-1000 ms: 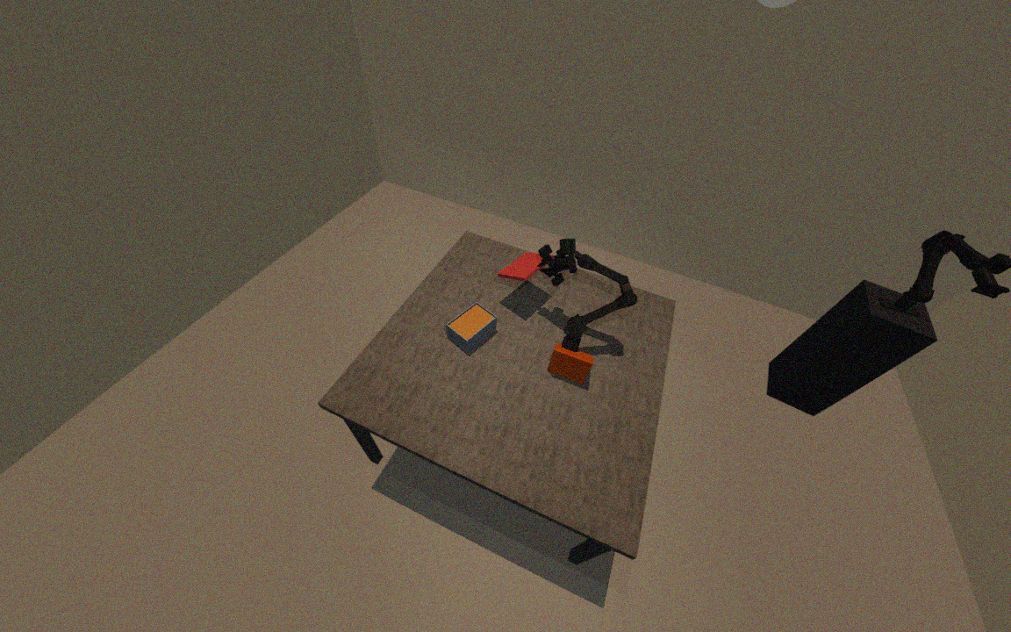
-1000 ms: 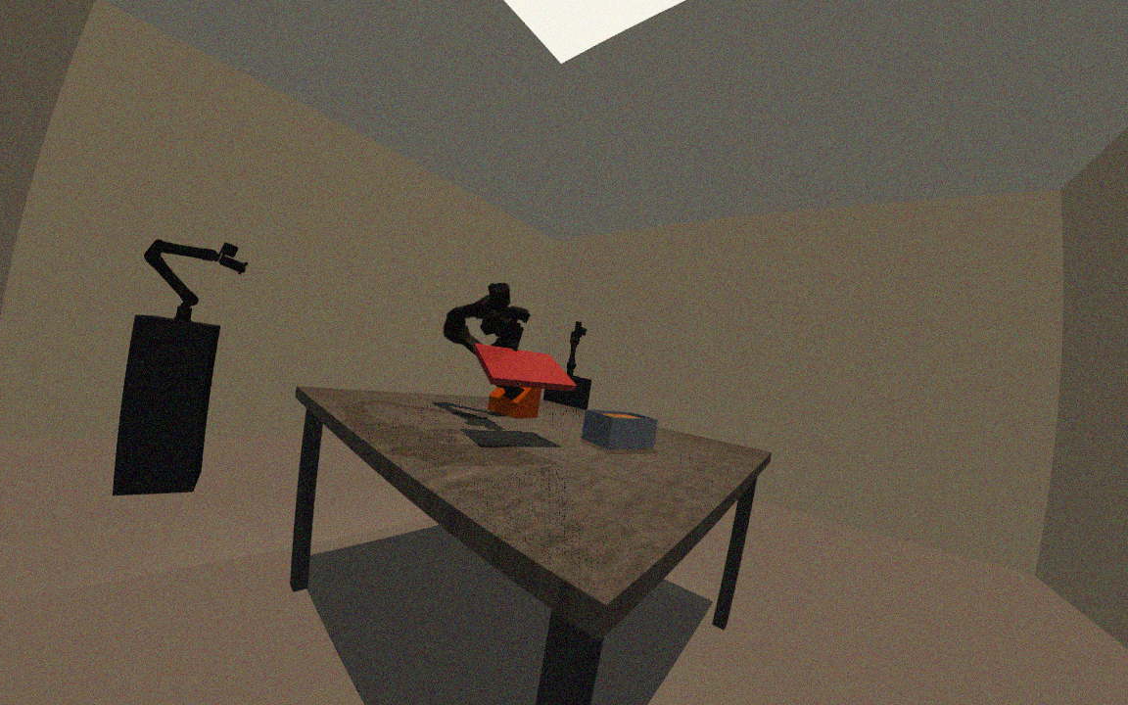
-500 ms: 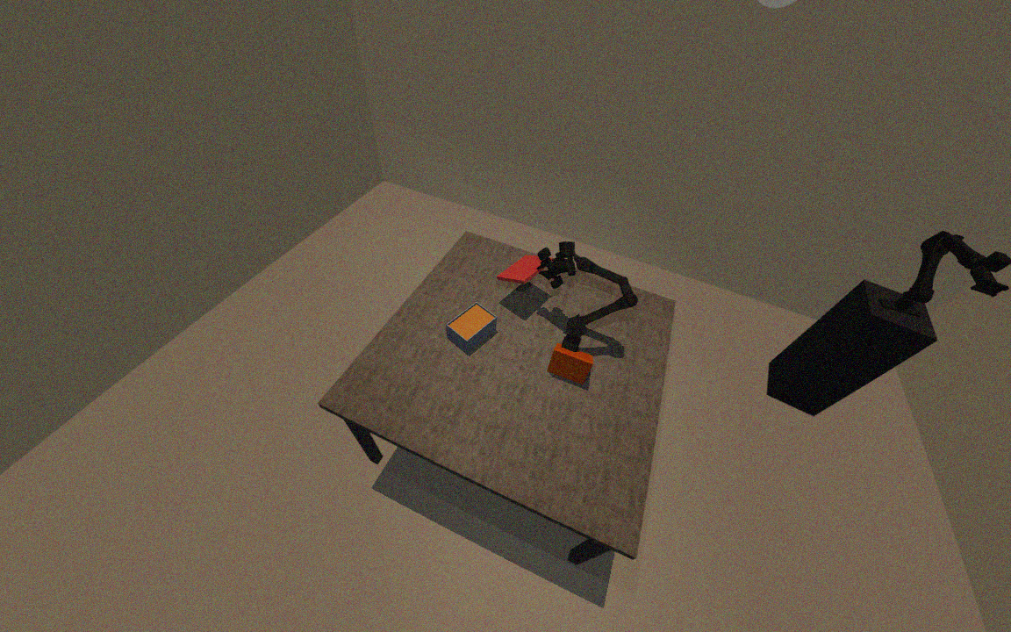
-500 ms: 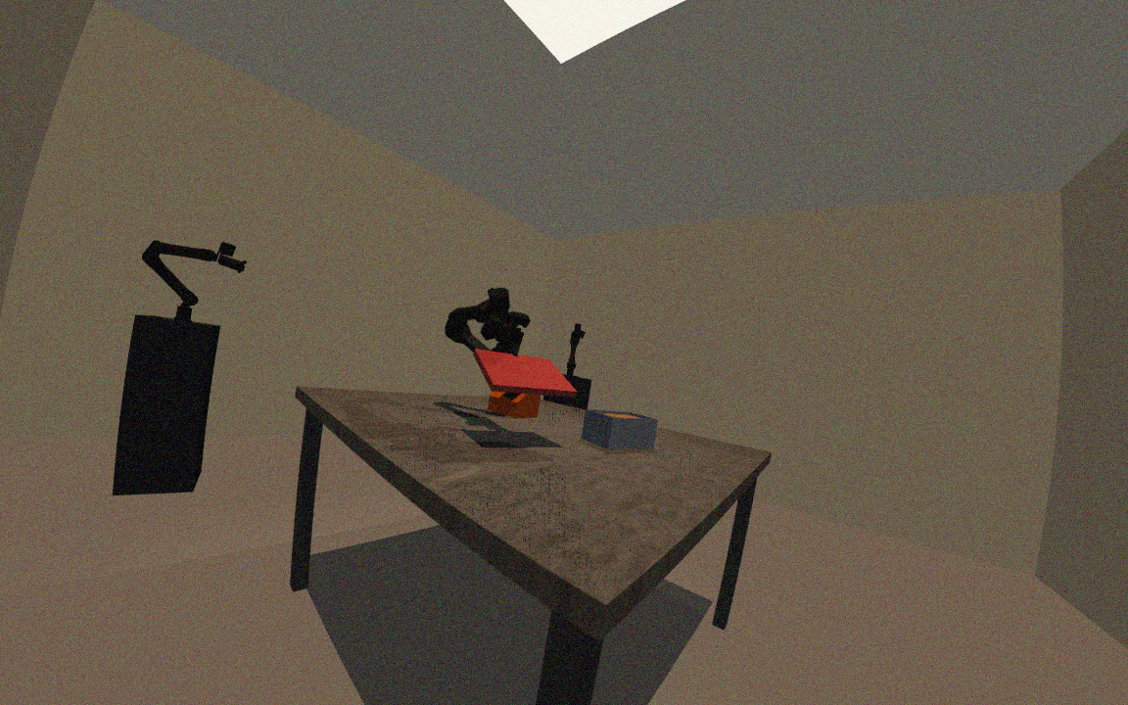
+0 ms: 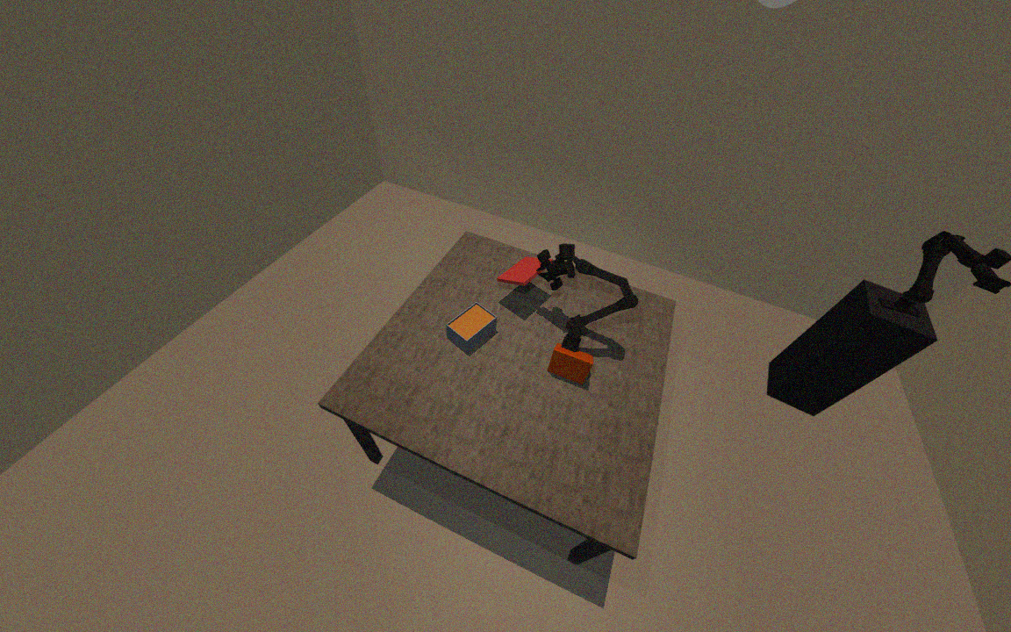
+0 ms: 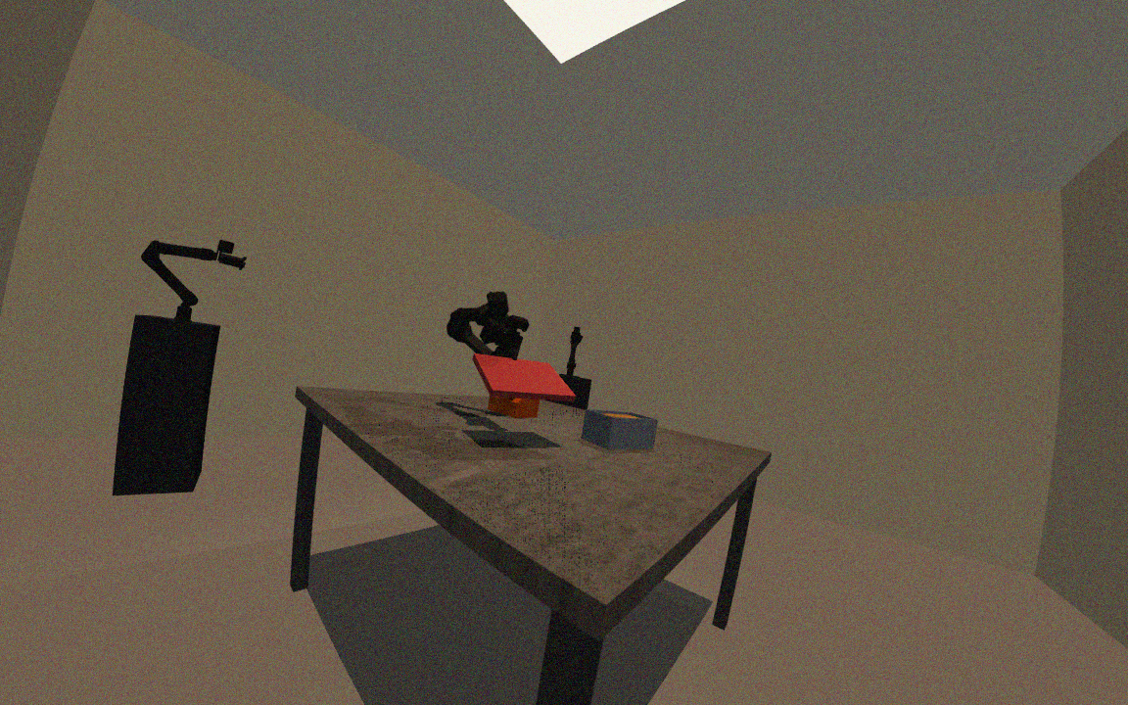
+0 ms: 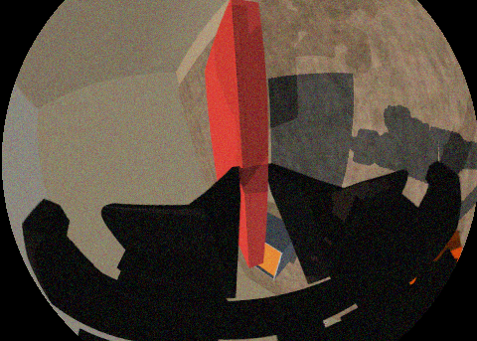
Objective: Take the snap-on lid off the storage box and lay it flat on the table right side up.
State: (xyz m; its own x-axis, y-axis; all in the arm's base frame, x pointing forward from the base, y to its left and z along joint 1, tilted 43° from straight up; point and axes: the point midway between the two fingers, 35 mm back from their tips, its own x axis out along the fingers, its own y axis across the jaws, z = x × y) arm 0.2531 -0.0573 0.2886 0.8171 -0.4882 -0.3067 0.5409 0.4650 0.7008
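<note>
Right now the lid is 70 mm ahead of my gripper tip, 10 mm to the right of it and 30 mm below it. The rest, counted from my gripper tip: blue-grey storage box 150 mm ahead, 350 mm to the left, 160 mm below.
</note>
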